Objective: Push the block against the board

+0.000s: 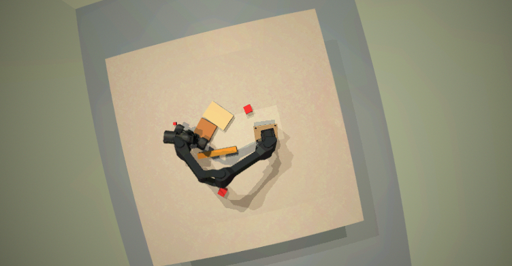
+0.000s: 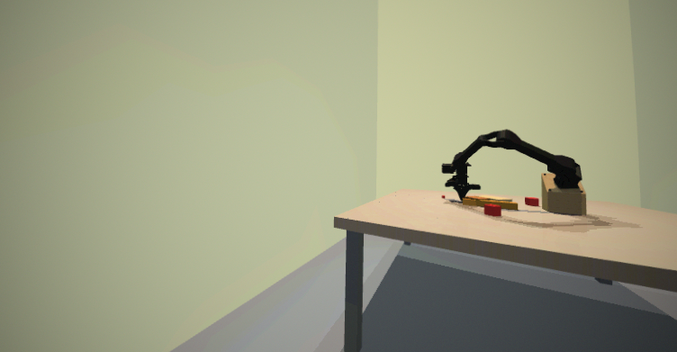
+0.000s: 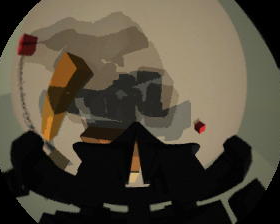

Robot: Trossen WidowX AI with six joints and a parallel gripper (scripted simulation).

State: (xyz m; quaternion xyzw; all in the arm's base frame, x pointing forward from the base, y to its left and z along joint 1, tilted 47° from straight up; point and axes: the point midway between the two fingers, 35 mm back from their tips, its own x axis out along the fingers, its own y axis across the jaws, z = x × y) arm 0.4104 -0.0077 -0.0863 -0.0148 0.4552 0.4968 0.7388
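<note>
Right now the square orange-brown block is 70 mm behind my gripper tip, 20 mm to the right of it and 10 mm above it. Also, from my gripper tip: pale yellow box: 160 mm behind, 80 mm to the right, 10 mm above; tiny red piece: 100 mm ahead, 90 mm to the right; narrow orange board: 120 mm to the left, 110 mm behind, 10 mm above.
</note>
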